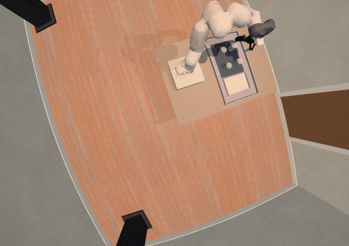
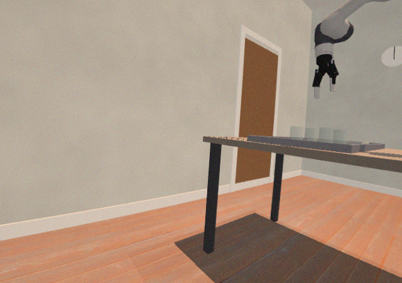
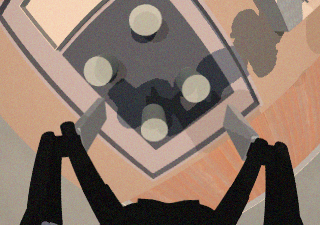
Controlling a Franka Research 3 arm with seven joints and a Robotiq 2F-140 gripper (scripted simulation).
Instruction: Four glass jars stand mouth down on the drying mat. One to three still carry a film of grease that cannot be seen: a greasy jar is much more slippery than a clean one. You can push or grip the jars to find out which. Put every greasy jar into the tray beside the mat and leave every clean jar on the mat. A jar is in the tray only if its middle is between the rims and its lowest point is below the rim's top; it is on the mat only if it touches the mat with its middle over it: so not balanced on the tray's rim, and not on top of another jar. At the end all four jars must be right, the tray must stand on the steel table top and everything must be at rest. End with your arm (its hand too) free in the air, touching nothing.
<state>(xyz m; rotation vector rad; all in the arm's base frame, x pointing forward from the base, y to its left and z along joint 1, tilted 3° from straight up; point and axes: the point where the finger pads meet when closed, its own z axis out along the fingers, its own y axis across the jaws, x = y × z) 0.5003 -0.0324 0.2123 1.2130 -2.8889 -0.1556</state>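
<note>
The grey drying mat is 10 mm ahead of my hand and 280 mm below it. The rest, counted from my hand: tray 320 mm to the right, 270 mm below.
</note>
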